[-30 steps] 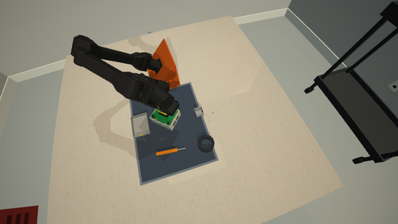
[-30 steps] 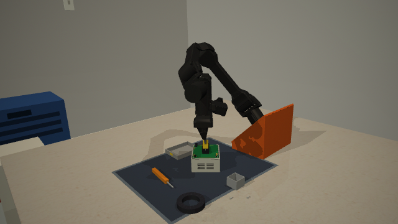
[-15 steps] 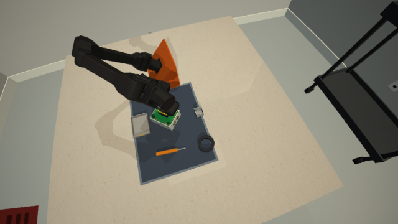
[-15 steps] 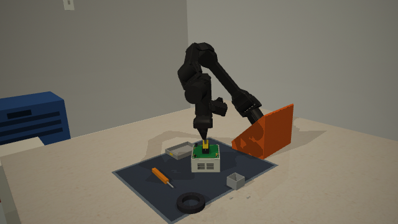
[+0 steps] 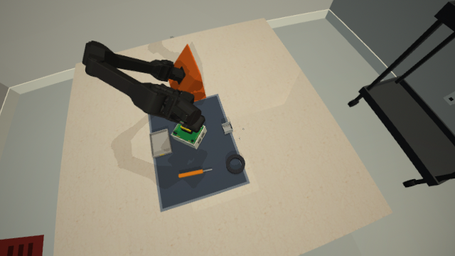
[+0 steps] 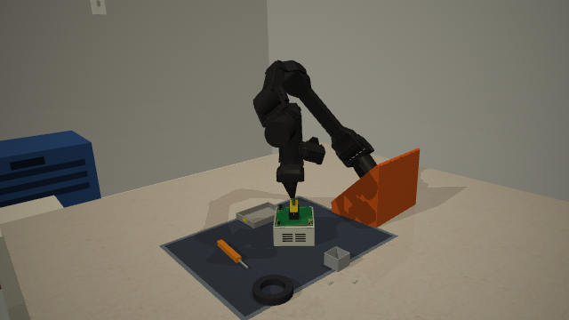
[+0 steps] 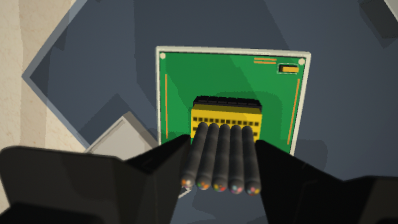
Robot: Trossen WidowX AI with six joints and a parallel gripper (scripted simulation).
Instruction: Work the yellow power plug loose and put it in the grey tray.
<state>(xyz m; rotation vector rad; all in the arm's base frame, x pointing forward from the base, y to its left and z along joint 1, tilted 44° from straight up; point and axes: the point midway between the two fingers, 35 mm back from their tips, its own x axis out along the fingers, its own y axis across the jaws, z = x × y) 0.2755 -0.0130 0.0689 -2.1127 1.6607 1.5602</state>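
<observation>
Now: the yellow power plug 30 mm below my gripper tip. Round my gripper tip: dark mat (50 mm ahead, 110 mm below).
</observation>
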